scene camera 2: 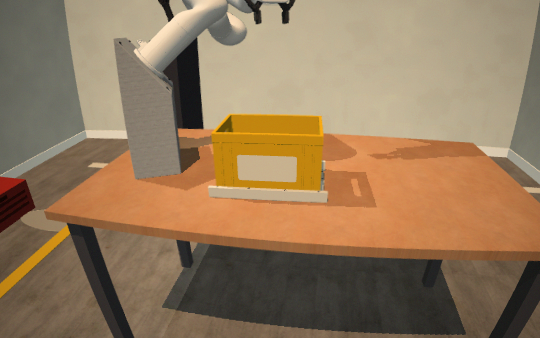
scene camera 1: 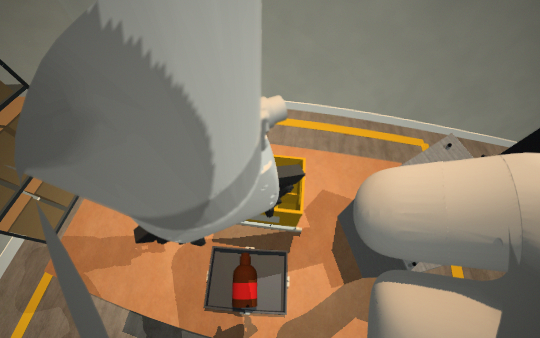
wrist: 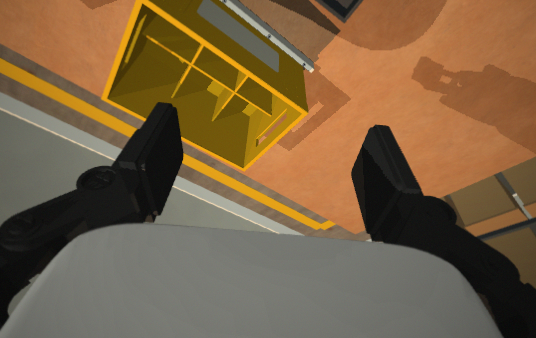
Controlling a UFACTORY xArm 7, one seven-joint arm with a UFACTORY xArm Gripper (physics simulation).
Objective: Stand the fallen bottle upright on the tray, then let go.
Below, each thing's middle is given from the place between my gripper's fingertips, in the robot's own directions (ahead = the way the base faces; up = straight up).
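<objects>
Position of the brown bottle (scene camera 1: 244, 292): far below my hand and a little to the left of it.
</objects>
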